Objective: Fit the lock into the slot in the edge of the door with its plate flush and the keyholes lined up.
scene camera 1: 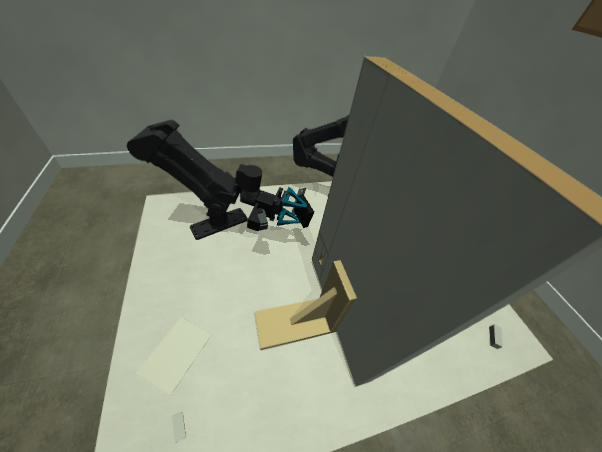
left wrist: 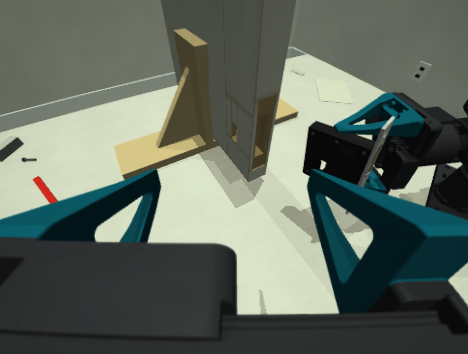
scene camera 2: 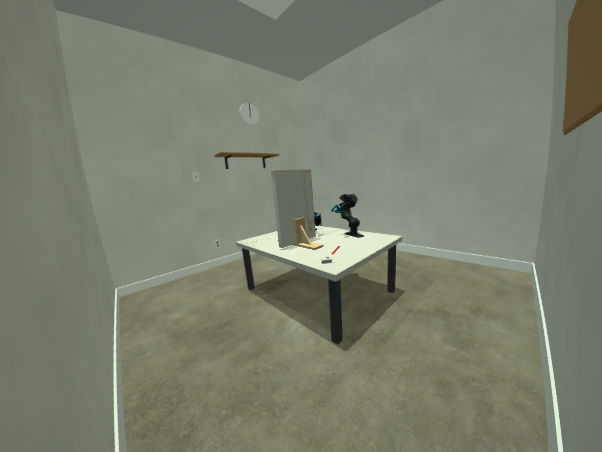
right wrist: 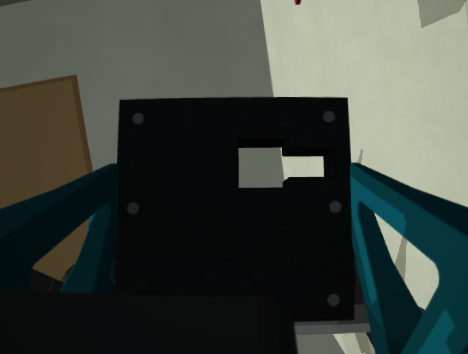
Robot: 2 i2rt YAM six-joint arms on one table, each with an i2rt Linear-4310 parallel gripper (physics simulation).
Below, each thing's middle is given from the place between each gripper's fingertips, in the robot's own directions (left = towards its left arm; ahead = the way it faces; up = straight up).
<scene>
The black lock [right wrist: 185, 227] is 17 cm to the right of my left hand, 8 cm below it and 1 cm ahead of it. The rest, counted from my left hand: wooden bracket [scene camera 1: 287, 324] (31 cm ahead, 15 cm to the right, 13 cm below); then grey door [scene camera 1: 440, 219] (31 cm ahead, 15 cm to the right, 8 cm above).
Right now the black lock is 1 cm behind my right hand and 1 cm above it. The rest, counted from my right hand: wooden bracket: 29 cm ahead, 2 cm to the left, 4 cm below; then grey door: 29 cm ahead, 2 cm to the left, 17 cm above.
</scene>
